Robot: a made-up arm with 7 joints.
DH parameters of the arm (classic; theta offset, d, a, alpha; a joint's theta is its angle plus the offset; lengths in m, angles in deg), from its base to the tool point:
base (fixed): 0 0.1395 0 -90
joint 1: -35.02 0 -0.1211 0
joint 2: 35.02 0.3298 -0.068 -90
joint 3: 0 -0.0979 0.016 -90
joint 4: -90 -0.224 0.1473 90
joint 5: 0 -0.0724 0.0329 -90
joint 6: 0 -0.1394 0.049 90
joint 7: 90 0.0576 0.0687 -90
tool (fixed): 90 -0.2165 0 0
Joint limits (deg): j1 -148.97..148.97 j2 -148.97..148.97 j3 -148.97..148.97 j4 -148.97..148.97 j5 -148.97..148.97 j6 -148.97..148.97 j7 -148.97..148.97
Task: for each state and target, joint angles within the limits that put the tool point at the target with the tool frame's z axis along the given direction. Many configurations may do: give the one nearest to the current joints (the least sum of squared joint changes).
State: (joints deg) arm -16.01 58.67 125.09 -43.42 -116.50 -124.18 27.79
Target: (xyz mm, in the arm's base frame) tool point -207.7 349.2 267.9 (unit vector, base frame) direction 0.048 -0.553 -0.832
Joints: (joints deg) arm 41.21 90.15 87.52 -7.07 -123.51 -148.97 13.32
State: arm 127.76 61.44 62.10 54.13 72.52 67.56 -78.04
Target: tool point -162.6 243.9 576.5 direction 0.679 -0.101 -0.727
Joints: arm 141.62 16.94 78.03 10.88 106.28 17.70 -130.41
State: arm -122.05 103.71 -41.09 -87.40 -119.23 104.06 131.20
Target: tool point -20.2 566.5 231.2 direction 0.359 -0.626 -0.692
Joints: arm -132.18 115.01 -19.36 -92.22 -148.97 115.58 148.57
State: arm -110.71 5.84 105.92 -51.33 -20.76 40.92 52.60
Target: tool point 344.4 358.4 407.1 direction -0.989 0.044 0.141
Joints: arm -148.97 46.07 100.71 -53.11 -24.50 70.53 30.57
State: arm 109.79 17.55 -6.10 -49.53 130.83 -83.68 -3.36
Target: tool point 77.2 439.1 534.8 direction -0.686 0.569 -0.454
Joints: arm 93.98 -0.26 11.04 -56.78 90.08 -49.14 2.33
